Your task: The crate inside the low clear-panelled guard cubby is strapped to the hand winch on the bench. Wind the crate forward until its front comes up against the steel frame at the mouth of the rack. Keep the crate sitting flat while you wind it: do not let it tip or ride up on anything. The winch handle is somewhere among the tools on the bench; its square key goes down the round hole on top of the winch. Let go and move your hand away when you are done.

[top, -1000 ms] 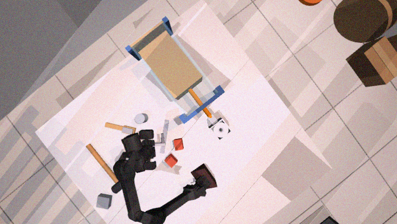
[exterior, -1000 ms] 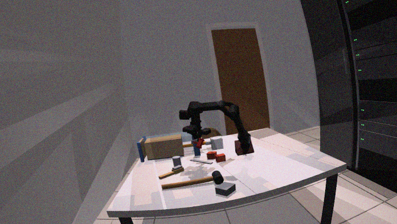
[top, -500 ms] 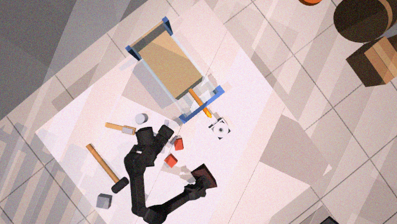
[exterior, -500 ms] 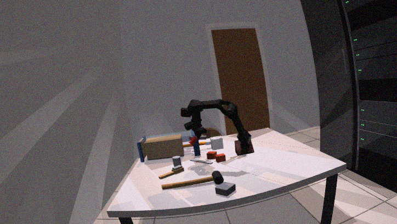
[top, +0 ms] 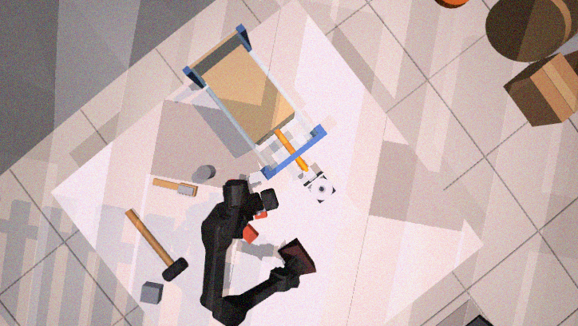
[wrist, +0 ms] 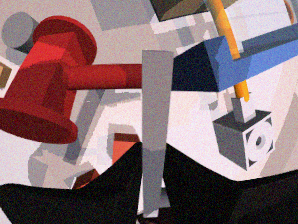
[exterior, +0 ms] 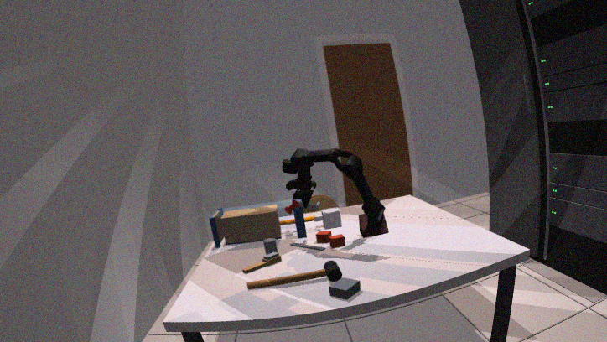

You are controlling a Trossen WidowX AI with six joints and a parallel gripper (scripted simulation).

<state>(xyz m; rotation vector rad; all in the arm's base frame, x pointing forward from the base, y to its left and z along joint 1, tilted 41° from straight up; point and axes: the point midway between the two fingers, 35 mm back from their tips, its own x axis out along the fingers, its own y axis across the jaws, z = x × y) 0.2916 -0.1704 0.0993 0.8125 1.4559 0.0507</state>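
Right now the grey crank bar is 10 mm ahead of my gripper tip and 10 mm above it. From my gripper tip the other things lie so: red knob 60 mm ahead, 20 mm to the left, 20 mm above; blue steel frame 10 mm ahead, 200 mm to the right, 60 mm below; flat grey bar 30 mm ahead, 80 mm to the left, 170 mm below.
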